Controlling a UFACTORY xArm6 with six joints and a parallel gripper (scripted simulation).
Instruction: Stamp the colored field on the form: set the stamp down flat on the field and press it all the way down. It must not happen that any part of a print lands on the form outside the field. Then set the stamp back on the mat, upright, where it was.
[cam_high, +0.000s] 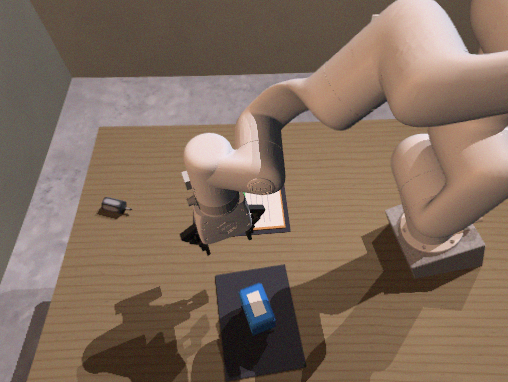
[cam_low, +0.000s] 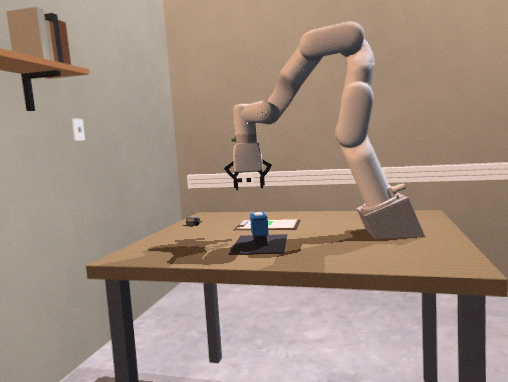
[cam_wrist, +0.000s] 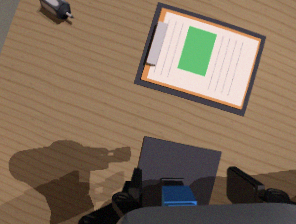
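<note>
Right now the blue stamp is 13 cm below my hand, 11 cm to the left of it and 5 cm behind it. Round my hand: dark object (30 cm ahead, 20 cm to the right, 17 cm below); dark mat (18 cm below, 11 cm to the left, 5 cm behind); form (19 cm to the right, 18 cm below, 1 cm behind).
</note>
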